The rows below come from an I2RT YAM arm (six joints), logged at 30 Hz.
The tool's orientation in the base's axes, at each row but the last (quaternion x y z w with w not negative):
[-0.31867 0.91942 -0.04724 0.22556]
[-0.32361 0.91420 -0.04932 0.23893]
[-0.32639 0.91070 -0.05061 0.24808]
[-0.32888 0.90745 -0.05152 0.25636]
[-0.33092 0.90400 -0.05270 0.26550]
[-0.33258 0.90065 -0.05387 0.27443]
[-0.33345 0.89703 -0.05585 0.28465]
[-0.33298 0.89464 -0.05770 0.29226]
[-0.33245 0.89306 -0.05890 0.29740]
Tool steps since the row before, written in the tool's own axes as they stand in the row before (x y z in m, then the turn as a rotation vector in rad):
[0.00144 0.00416 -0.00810 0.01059 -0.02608 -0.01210]
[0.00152 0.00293 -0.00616 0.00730 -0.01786 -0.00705]
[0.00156 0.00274 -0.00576 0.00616 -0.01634 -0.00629]
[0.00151 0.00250 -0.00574 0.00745 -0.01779 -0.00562]
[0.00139 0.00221 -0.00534 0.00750 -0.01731 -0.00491]
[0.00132 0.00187 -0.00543 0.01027 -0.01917 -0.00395]
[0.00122 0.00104 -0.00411 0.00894 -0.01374 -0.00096]
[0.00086 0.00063 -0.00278 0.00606 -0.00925 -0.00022]
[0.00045 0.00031 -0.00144 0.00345 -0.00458 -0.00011]
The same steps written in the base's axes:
[-0.00695 0.00196 0.00573 0.00198 -0.02779 0.01276]
[-0.00558 0.00097 0.00409 0.00190 -0.01898 0.00763]
[-0.00539 0.00077 0.00367 0.00216 -0.01703 0.00706]
[-0.00528 0.00057 0.00365 0.00248 -0.01891 0.00630]
[-0.00490 0.00041 0.00334 0.00254 -0.01851 0.00554]
[-0.00477 0.00015 0.00345 0.00237 -0.02161 0.00398]
[-0.00359 -0.00033 0.00254 0.00175 -0.01632 0.00055]
[-0.00244 -0.00031 0.00168 0.00139 -0.01097 0.00000]
[-0.00127 -0.00018 0.00086 0.00042 -0.00572 -0.00022]

